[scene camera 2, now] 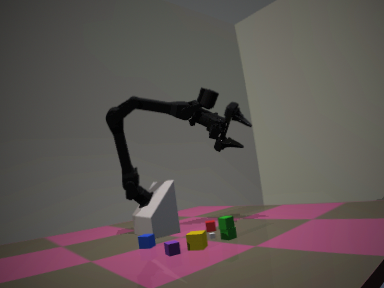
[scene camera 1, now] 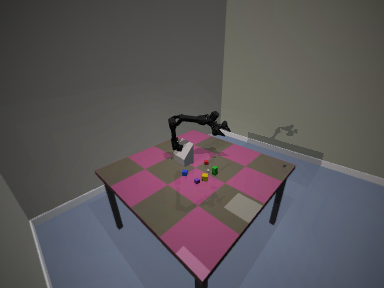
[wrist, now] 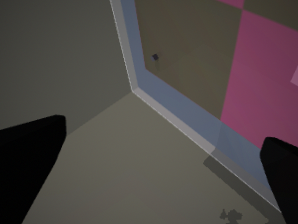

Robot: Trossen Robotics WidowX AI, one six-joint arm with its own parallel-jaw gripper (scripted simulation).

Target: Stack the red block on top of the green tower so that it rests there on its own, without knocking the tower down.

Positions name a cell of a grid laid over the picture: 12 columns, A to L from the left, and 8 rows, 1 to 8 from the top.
Labels:
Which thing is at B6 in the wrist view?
My gripper.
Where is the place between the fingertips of my gripper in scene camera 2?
H4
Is my gripper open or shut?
Open.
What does my gripper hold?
Nothing.

